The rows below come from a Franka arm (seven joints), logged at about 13 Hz.
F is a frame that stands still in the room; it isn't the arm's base.
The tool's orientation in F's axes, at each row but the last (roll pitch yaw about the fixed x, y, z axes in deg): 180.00, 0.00, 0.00; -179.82, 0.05, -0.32; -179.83, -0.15, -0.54; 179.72, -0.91, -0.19; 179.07, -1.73, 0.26; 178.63, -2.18, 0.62
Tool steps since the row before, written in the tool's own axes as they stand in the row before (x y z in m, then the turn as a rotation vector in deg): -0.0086, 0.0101, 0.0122, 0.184, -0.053, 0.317; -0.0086, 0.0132, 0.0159, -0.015, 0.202, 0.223; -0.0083, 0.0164, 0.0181, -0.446, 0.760, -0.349; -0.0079, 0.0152, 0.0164, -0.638, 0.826, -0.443; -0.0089, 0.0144, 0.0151, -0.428, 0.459, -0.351; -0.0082, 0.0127, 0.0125, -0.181, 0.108, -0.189
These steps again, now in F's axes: -0.0086, -0.0101, -0.0122, 0.184, 0.053, -0.317; -0.0087, -0.0131, -0.0159, -0.016, -0.201, -0.224; -0.0084, -0.0163, -0.0182, -0.454, -0.757, 0.346; -0.0077, -0.0153, -0.0164, -0.648, -0.822, 0.437; -0.0084, -0.0147, -0.0151, -0.437, -0.455, 0.345; -0.0076, -0.0131, -0.0125, -0.187, -0.105, 0.185
